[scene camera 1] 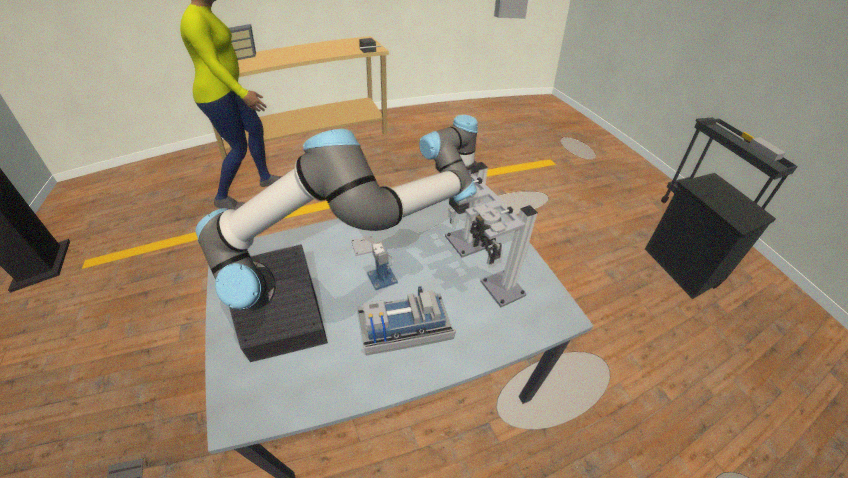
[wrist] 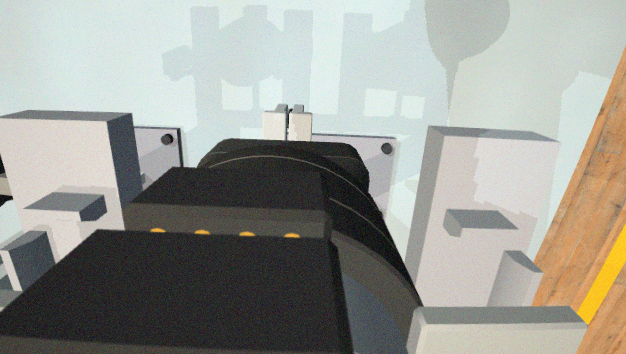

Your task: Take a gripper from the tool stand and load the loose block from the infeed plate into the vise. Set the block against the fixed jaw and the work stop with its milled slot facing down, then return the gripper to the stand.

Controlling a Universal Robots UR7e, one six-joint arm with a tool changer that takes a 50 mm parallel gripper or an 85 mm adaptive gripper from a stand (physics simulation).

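Frame: origin at the arm's base, x ahead, y left, z up, level; centimetres.
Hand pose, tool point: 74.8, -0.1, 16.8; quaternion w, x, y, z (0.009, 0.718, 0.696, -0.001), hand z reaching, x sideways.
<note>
After its pixels a point has its place, as x, y, z.
My gripper [wrist: 288, 125] is the parallel one, with two pale fingertips close together and no object between them. It is shut, at the tool stand [scene camera 1: 511, 255] @(83.8, -22.5, -4.6) [wrist: 470, 180] @(71.4, 5.0, 12.3), between two pale uprights in the wrist view. In the scene view its fingertips are hidden behind the arm and stand. The black adaptive gripper [scene camera 1: 485, 239] hangs in the stand. The vise [scene camera 1: 406, 323] @(42.3, -23.7, -15.9) sits on the table, and a pale block [scene camera 1: 432, 301] @(52.9, -21.9, -12.4) appears to be between its jaws at the right end. The block's slot and exact contact with the jaw and stop cannot be made out. A pale plate [scene camera 1: 361, 246] @(44.3, 21.3, -21.1) lies farther back.
A blue-footed pedestal [scene camera 1: 381, 276] @(44.4, 0.9, -18.7) stands behind the vise. The dark robot base block [scene camera 1: 285, 308] @(7.6, -8.1, -6.4) is at the left of the table [scene camera 1: 332, 391] @(11.7, -33.1, -21.9). A person [scene camera 1: 210, 59] in a yellow top stands beyond the table, near a wooden bench [scene camera 1: 302, 54]. A black cabinet [scene camera 1: 706, 237] is at the right.
</note>
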